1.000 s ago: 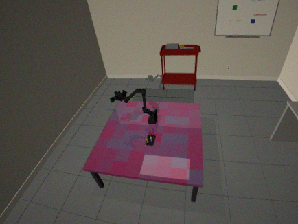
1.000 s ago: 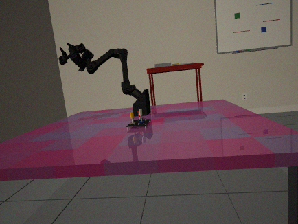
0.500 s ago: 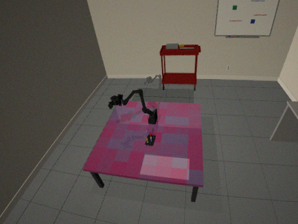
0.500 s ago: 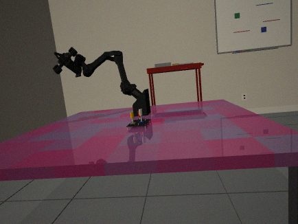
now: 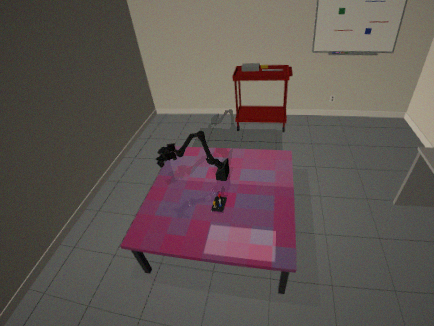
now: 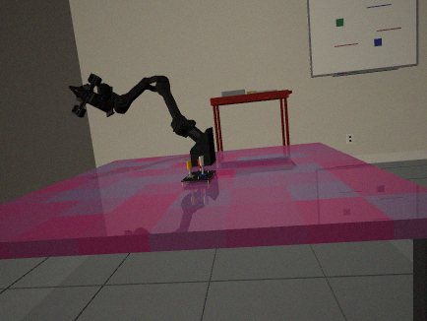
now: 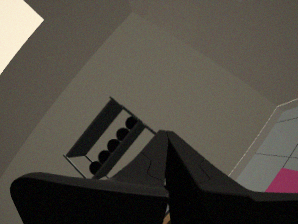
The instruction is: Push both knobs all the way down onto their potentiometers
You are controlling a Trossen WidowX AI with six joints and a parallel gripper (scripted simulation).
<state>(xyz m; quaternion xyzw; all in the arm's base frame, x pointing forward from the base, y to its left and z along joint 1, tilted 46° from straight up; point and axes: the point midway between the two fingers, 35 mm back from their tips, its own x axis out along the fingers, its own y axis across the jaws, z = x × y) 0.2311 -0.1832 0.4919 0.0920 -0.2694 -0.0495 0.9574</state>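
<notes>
Right now my gripper tip is 49 cm to the right of the red knob, 35 cm above it and 9 cm short of it.
</notes>
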